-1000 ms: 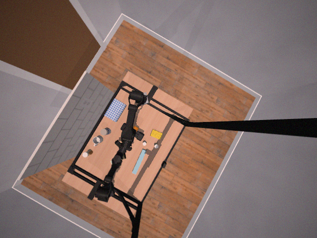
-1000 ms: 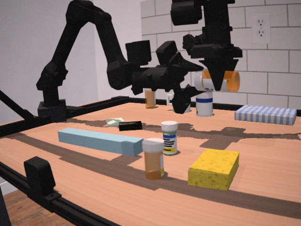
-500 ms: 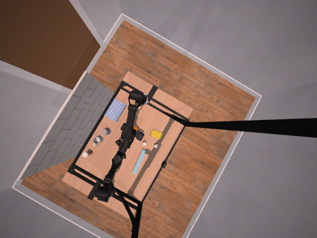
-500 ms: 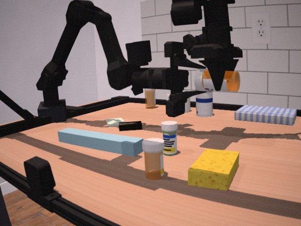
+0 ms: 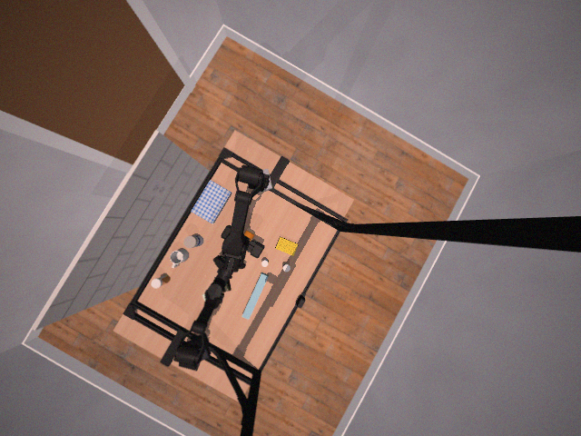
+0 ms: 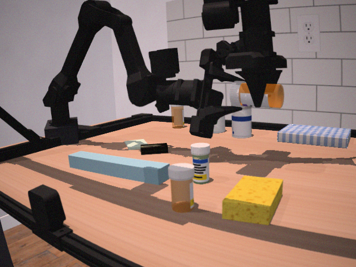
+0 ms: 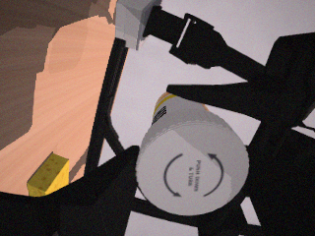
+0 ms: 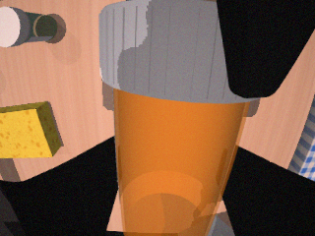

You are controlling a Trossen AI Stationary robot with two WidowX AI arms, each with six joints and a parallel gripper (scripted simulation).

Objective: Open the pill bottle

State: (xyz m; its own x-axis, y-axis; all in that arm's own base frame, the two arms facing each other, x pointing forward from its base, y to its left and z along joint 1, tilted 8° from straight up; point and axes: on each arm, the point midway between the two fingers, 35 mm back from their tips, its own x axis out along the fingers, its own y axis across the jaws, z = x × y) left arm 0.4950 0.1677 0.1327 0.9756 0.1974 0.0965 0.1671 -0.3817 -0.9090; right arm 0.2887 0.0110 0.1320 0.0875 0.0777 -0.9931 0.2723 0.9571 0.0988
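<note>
Now: left hand 10 mm past the white ribbed cap and 20 mm to the left of it. Also, from my left hand: green-labelled bottle: 130 mm behind, 10 mm to the left, 110 mm below; then black block: 20 mm ahead, 190 mm to the left, 130 mm below; then long light blue box: 150 mm behind, 190 mm to the left, 130 mm below.
Now: the white ribbed cap 1 cm ahead of my right hand, 5 cm to the left of it and 1 cm below it. From my right hand the other things lie so: green-labelled bottle (12 cm behind, 8 cm to the left, 12 cm below); then black block (3 cm ahead, 27 cm to the left, 15 cm below); then long light blue box (13 cm behind, 27 cm to the left, 14 cm below).
</note>
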